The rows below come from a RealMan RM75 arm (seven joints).
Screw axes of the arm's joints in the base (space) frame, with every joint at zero. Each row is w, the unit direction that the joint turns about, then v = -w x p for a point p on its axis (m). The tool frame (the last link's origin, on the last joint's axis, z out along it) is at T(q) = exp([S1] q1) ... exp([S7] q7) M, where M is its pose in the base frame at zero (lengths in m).
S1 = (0, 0, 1, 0, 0, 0)
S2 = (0, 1, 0, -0.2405, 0, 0)
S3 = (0, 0, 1, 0, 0, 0)
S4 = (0, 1, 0, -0.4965, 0, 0)
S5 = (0, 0, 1, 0, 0, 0)
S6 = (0, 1, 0, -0.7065, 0, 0)
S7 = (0, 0, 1, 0, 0, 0)
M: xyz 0 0 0.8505 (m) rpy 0 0 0 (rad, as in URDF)
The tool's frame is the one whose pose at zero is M.
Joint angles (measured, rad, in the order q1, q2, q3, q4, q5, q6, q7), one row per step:
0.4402 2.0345 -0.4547 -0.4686 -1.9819 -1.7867 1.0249
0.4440 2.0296 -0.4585 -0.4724 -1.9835 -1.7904 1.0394
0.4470 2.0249 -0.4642 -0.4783 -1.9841 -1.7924 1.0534
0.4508 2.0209 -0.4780 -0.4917 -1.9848 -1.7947 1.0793
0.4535 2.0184 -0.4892 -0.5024 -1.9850 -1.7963 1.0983
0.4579 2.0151 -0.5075 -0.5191 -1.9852 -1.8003 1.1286
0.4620 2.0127 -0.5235 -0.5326 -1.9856 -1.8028 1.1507
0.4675 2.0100 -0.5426 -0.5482 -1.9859 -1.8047 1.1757
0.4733 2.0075 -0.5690 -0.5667 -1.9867 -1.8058 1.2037
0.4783 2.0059 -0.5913 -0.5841 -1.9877 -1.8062 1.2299
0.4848 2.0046 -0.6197 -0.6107 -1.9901 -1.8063 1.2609
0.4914 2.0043 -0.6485 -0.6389 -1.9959 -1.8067 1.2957
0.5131 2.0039 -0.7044 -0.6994 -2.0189 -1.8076 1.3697
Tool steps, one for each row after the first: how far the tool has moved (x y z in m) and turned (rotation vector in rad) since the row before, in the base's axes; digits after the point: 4 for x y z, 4 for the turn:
-0.0005 0.0012 0.0020 -0.0103 -0.0017 -0.0007
-0.0003 0.0013 0.0021 -0.0089 -0.0045 -0.0007
-0.0010 0.0017 0.0021 -0.0186 -0.0080 -0.0018
-0.0009 0.0013 0.0014 -0.0138 -0.0065 -0.0008
-0.0018 0.0018 0.0019 -0.0233 -0.0091 -0.0003
-0.0017 0.0016 0.0012 -0.0182 -0.0093 0.0019
-0.0022 0.0021 0.0012 -0.0204 -0.0118 0.0029
-0.0026 0.0021 0.0006 -0.0259 -0.0168 0.0046
-0.0024 0.0019 0.0005 -0.0220 -0.0150 0.0024
-0.0034 0.0028 0.0009 -0.0244 -0.0232 0.0069
-0.0036 0.0025 0.0004 -0.0278 -0.0253 0.0046
-0.0095 0.0069 0.0006 -0.0572 -0.0618 0.0137

